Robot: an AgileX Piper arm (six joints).
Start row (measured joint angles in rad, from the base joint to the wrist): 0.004, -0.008, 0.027, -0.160, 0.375, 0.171
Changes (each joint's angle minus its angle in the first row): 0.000, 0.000, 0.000, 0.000, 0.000, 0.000; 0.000, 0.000, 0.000, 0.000, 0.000, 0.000; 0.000, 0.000, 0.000, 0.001, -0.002, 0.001; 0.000, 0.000, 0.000, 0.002, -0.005, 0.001; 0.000, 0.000, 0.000, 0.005, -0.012, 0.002; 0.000, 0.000, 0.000, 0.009, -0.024, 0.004; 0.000, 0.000, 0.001, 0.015, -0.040, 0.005; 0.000, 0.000, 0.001, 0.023, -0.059, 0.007; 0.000, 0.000, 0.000, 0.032, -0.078, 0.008; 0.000, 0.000, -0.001, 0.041, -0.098, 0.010; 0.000, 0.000, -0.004, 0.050, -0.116, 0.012
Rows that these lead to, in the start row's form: 0.004, -0.008, 0.027, -0.160, 0.375, 0.171; 0.004, -0.008, 0.027, -0.160, 0.375, 0.171; 0.004, -0.008, 0.027, -0.159, 0.373, 0.172; 0.004, -0.008, 0.027, -0.158, 0.370, 0.172; 0.004, -0.008, 0.027, -0.155, 0.363, 0.173; 0.004, -0.008, 0.027, -0.151, 0.351, 0.175; 0.004, -0.008, 0.028, -0.145, 0.335, 0.176; 0.004, -0.008, 0.028, -0.137, 0.316, 0.178; 0.004, -0.008, 0.027, -0.128, 0.297, 0.179; 0.004, -0.008, 0.026, -0.119, 0.277, 0.181; 0.004, -0.008, 0.023, -0.110, 0.259, 0.183
